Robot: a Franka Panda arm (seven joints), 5 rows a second.
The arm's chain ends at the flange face. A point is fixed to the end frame.
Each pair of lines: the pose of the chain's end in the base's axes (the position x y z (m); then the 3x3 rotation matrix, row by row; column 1 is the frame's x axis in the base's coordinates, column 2 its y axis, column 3 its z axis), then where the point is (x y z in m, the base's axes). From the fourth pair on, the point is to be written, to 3 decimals.
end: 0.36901, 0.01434, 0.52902; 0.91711, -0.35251, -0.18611; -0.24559, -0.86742, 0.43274; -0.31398, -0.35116, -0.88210
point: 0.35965 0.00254 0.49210
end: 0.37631, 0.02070, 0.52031; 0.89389, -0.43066, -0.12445; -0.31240, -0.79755, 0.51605; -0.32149, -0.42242, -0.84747
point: 0.36654 0.01279 0.48247
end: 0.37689, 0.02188, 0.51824; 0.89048, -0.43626, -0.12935; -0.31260, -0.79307, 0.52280; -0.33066, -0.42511, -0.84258
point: 0.36681 0.01429 0.48042
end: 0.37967, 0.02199, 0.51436; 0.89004, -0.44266, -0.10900; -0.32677, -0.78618, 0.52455; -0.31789, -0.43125, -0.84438
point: 0.370 0.015 0.476
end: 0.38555, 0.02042, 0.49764; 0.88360, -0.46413, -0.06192; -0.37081, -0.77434, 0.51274; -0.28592, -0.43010, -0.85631
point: 0.377 0.013 0.460
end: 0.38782, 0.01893, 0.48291; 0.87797, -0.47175, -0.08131; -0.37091, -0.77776, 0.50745; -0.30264, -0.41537, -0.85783
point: 0.378 0.011 0.445
